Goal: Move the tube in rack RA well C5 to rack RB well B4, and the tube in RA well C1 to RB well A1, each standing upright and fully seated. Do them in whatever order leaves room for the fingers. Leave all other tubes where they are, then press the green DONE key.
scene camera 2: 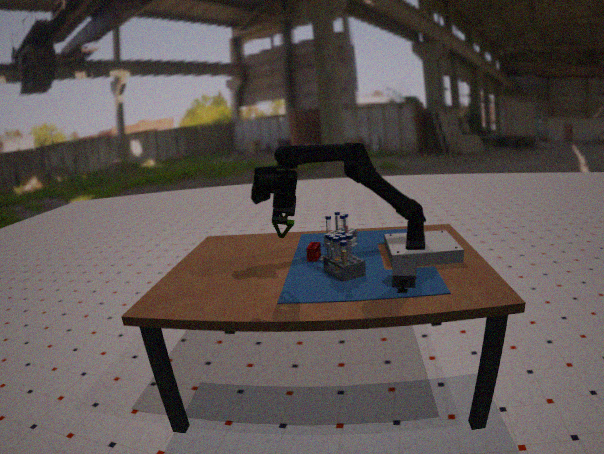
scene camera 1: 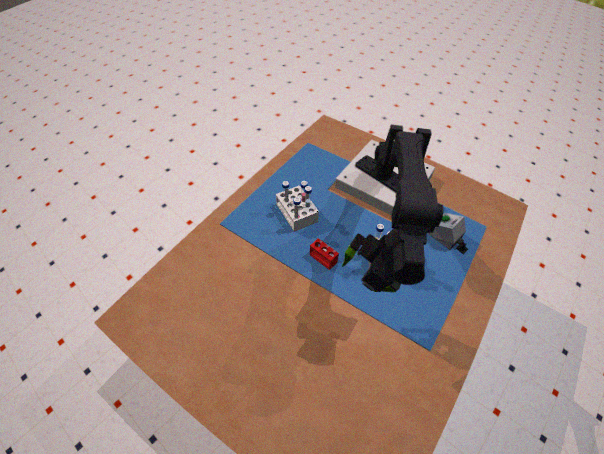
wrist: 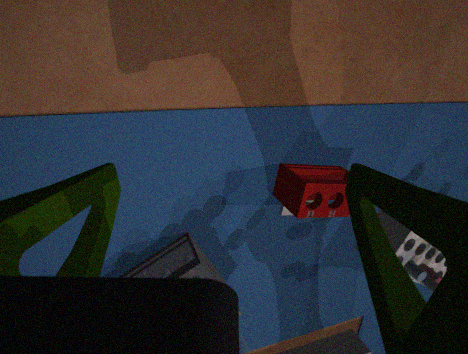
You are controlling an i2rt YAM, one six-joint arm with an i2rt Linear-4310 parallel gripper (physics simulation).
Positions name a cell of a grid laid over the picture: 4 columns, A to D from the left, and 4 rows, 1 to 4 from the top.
Labels:
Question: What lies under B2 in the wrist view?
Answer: A blue mat.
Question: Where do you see a blue mat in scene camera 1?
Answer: At C3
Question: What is my gripper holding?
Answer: Nothing.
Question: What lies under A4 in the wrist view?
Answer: My gripper.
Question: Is my gripper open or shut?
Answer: Open.

